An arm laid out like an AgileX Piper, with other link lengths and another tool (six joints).
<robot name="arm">
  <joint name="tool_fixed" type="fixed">
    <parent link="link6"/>
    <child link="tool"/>
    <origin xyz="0.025 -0.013 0.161" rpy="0.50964 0 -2.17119"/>
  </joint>
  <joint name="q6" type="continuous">
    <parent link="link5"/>
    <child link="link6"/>
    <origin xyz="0 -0.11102 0" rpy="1.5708 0 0"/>
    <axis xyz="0 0 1"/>
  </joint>
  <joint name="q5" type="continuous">
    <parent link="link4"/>
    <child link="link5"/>
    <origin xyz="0 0 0" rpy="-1.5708 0 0"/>
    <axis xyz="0 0 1"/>
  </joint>
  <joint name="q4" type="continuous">
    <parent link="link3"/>
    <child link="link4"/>
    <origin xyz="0.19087 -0.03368 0" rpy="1.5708 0 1.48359"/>
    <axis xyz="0 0 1"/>
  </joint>
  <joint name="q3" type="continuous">
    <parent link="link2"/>
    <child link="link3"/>
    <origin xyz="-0.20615 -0.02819 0"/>
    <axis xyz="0 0 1"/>
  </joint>
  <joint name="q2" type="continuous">
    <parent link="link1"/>
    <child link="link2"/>
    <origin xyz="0 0 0" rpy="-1.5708 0 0"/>
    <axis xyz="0 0 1"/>
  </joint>
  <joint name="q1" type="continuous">
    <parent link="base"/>
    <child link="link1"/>
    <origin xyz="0 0 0.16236"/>
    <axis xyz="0 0 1"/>
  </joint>
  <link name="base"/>
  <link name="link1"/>
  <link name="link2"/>
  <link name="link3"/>
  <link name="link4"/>
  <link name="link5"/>
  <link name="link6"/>
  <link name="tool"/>
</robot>
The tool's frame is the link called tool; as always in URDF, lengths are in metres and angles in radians. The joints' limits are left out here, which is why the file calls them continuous.
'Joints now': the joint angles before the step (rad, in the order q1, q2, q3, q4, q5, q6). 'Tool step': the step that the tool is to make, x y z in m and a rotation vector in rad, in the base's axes. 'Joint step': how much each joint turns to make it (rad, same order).
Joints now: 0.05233, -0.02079, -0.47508, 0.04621, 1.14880, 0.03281
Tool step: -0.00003, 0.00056, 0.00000, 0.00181, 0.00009, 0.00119
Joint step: 0.00000, -0.00001, 0.00000, 0.00217, 0.00000, 0.00001
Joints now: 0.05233, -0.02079, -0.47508, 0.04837, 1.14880, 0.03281
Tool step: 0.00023, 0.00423, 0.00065, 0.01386, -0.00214, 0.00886
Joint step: 0.00001, -0.00004, 0.00000, 0.01633, -0.00283, 0.00001
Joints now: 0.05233, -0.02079, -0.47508, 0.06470, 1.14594, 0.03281
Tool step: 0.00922, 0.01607, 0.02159, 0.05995, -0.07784, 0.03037
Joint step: 0.00004, -0.00003, -0.01903, 0.06322, -0.06209, 0.00004
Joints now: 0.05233, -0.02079, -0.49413, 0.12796, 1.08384, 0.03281
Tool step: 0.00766, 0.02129, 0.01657, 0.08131, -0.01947, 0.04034
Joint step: -0.00006, 0.06922, -0.03248, 0.08924, -0.06130, -0.00006
